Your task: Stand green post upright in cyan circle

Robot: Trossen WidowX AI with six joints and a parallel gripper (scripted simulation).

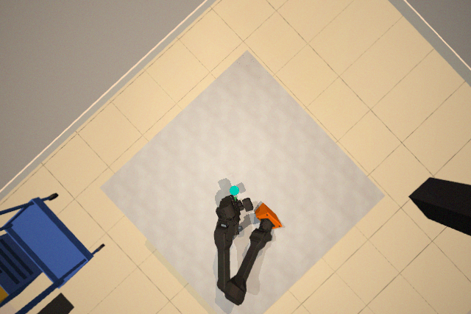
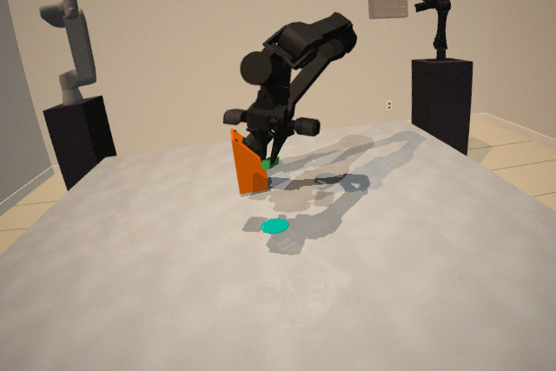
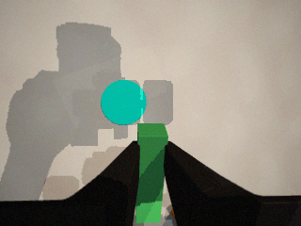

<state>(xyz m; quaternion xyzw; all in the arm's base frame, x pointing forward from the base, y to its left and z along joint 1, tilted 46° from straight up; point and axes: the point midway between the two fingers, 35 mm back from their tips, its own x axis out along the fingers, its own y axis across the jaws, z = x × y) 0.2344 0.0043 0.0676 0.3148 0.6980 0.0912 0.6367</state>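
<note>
Now: gripper tip 140 mm above the cyan circle and 10 mm short of it. The rest, counted from my gripper tip: green post: 20 mm behind, 10 mm to the left.
</note>
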